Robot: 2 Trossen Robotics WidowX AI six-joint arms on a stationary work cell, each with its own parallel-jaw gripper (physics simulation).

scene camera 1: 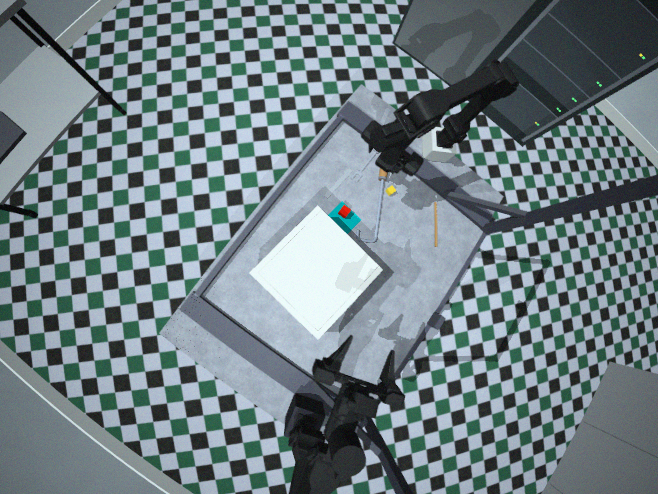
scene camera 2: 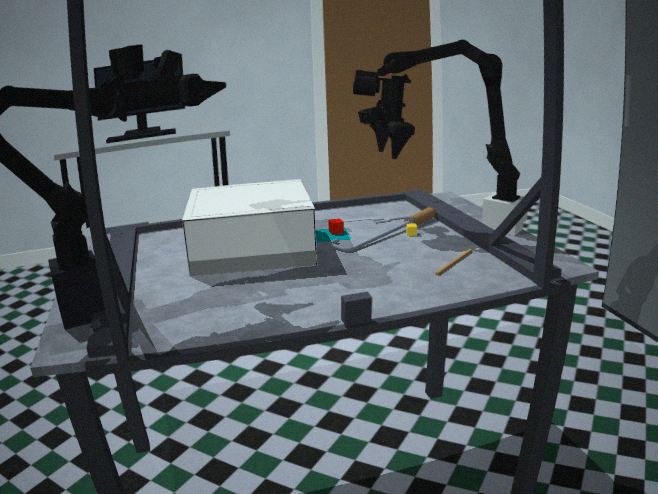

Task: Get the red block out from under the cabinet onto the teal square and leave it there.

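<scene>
The red block rests on the teal square, clear of the white cabinet, which stands right beside the square. My right gripper is open and empty, pointing down high above the table's far right part in scene camera 2, apart from the block. My left gripper is open and empty, held high near the table's left end in scene camera 2. The cabinet's inside is hidden.
A hooked metal rod with a wooden handle lies beside the teal square. A yellow block and a thin orange stick lie farther right. Dark frame posts rise at the table's edges.
</scene>
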